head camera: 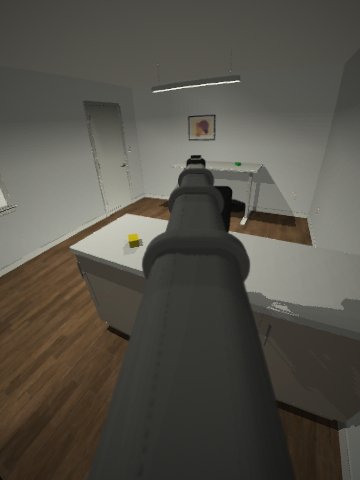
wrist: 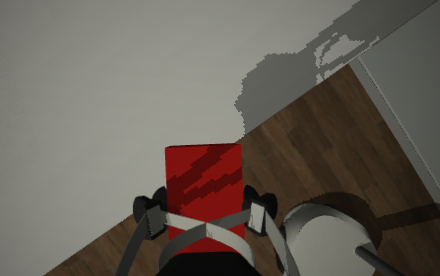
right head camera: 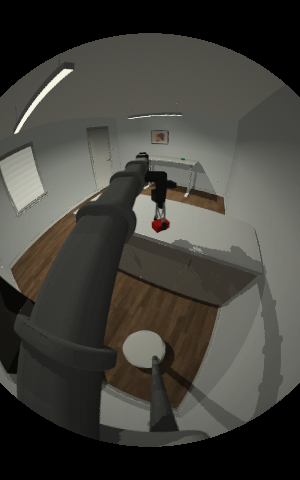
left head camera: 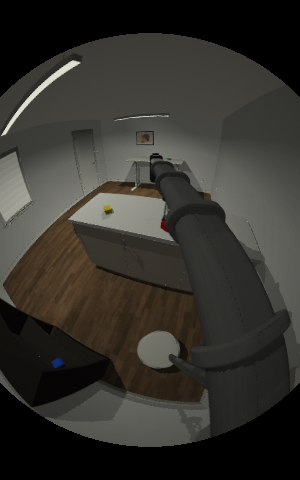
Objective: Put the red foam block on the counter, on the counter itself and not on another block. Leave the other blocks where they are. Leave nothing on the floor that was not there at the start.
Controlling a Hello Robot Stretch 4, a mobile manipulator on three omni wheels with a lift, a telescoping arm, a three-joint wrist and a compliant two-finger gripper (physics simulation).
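Places are measured from the robot's base along level axes (x ahead, y left, z up), in millimetres.
Pixels of known places: gripper, fingertip midpoint: [wrist: 206, 202] [right head camera: 159, 226]; robot's base, origin of the base link: [right head camera: 144, 348] [left head camera: 157, 348].
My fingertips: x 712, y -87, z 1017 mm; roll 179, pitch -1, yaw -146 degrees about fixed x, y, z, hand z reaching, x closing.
For each thing: its top centre in the pictures, then the offset to it from my fingertips. Level surfaces: height alone.
- red foam block, middle of its top: [wrist: 205, 203] [right head camera: 160, 221] [left head camera: 169, 221] dz +34, dx +5, dy -5 mm
- counter, its level: dz -134 mm
- yellow block, middle of its top: [head camera: 133, 237] [left head camera: 106, 207] dz -89, dx +438, dy +484 mm
- far table, its level: dz -94 mm
- blue block, middle of its top: [left head camera: 55, 362] dz -451, dx -885, dy +877 mm
The red foam block [left head camera: 164, 225] [right head camera: 158, 226] [wrist: 205, 185] is held between the two fingertips of my gripper [right head camera: 160, 223] [wrist: 206, 202], which is shut on it. In the wrist view the block's far end lies over the light counter top and its near part over the floor, at the counter's front edge. The counter [head camera: 110, 232] [left head camera: 135, 212] [right head camera: 225, 230] [wrist: 100, 90] stands ahead. The block appears above the counter top's level; the exact gap is hard to tell. In the head camera view the arm hides the block and the fingers.
A yellow block [head camera: 133, 240] [left head camera: 108, 209] lies on the counter's left part. A green block [head camera: 238, 164] [right head camera: 183, 159] lies on the far table [head camera: 220, 166]. A blue block [left head camera: 58, 363] lies on dark furniture. A round white stool-like disc [left head camera: 158, 349] [right head camera: 144, 348] [wrist: 330, 245] stands before the counter.
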